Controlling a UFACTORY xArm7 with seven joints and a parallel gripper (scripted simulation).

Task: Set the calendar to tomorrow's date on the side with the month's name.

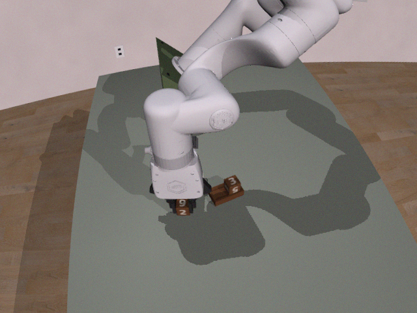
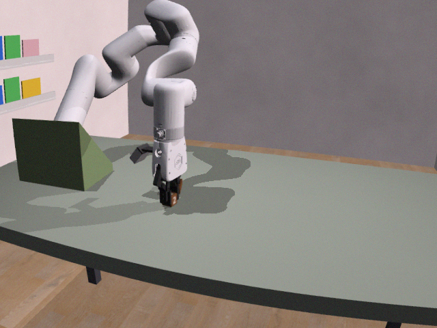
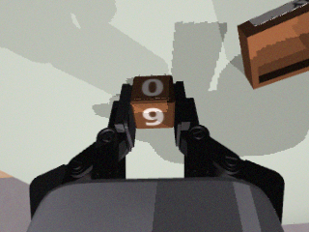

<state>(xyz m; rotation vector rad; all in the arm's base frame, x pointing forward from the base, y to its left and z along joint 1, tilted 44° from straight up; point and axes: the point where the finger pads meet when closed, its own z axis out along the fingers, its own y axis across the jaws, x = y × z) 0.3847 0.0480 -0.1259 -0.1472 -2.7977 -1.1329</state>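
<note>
My hand is 10 mm above the brown cube. From my hand the other things lie so: tray: 30 mm behind, 100 mm to the left, 20 mm below.
</note>
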